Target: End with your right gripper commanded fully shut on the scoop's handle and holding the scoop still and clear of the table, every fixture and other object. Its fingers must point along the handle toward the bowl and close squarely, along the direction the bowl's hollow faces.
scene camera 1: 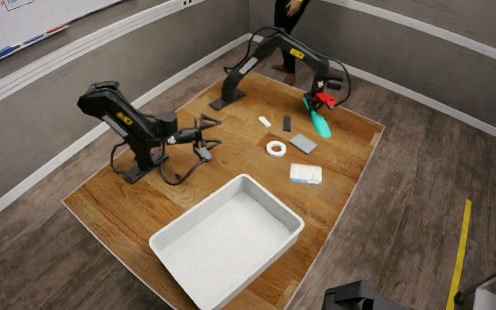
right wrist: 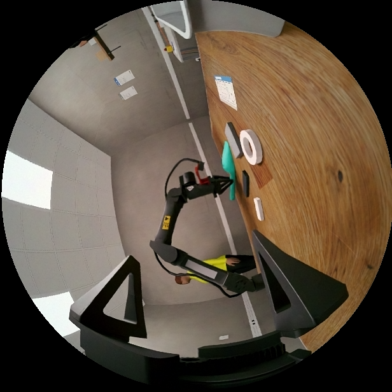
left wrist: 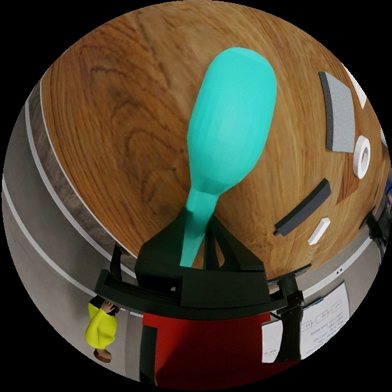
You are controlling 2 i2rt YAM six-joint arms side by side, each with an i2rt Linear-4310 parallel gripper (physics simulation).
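Places are measured from the left arm's base along level axes (x left, y back, z up), in millimetres.
Pixels of known places: left gripper, fingertip midpoint: (scene camera 1: 312, 112); right gripper, fingertip midpoint: (scene camera 1: 221, 132); left arm's base, origin of the base link: (scene camera 1: 227, 99); right arm's base, origin of the base link: (scene camera 1: 146, 166).
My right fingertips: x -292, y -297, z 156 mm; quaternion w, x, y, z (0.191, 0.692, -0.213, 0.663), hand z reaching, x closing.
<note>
For each thing: its top centre in the pictures, then the offset to it from my right fingertips.
- turquoise scoop, middle of its top: (scene camera 1: 316, 111) dz -108, dx +493, dy -102 mm
- grey block, middle of its top: (scene camera 1: 303, 142) dz -141, dx +307, dy -170 mm
- dark bar, middle of its top: (scene camera 1: 287, 121) dz -146, dx +367, dy -30 mm
- small white block, middle of its top: (scene camera 1: 264, 120) dz -143, dx +293, dy +45 mm
- white ring, middle of its top: (scene camera 1: 276, 147) dz -141, dx +198, dy -109 mm
- printed card, middle of its top: (scene camera 1: 306, 173) dz -154, dx +188, dy -279 mm
- large white tray, middle of its top: (scene camera 1: 227, 233) dz -58, dx -243, dy -295 mm
The turquoise scoop (scene camera 1: 321, 125) (left wrist: 232, 115) (right wrist: 228, 157) is at the back right of the wooden table in scene camera 1, at about table level; a gap below it cannot be made out. Its bowl points away from my left gripper (scene camera 1: 311, 104) (left wrist: 201, 216) (right wrist: 232, 183), a smooth rounded face showing in the left wrist view. My left gripper is shut on the scoop's handle, fingers on both sides of it. Part of the handle is hidden. My right gripper (scene camera 1: 220, 132) is open and empty, raised over the left part of the table, well apart from the scoop.
Near the scoop lie a grey block (scene camera 1: 303, 143) (left wrist: 341, 114), a dark bar (scene camera 1: 287, 123) (left wrist: 303, 207), a small white block (scene camera 1: 264, 121) (left wrist: 319, 231) and a white ring (scene camera 1: 269, 149). A printed card (scene camera 1: 306, 174) (right wrist: 226, 93) lies nearer the front. A large white tray (scene camera 1: 220, 245) stands at the front.
</note>
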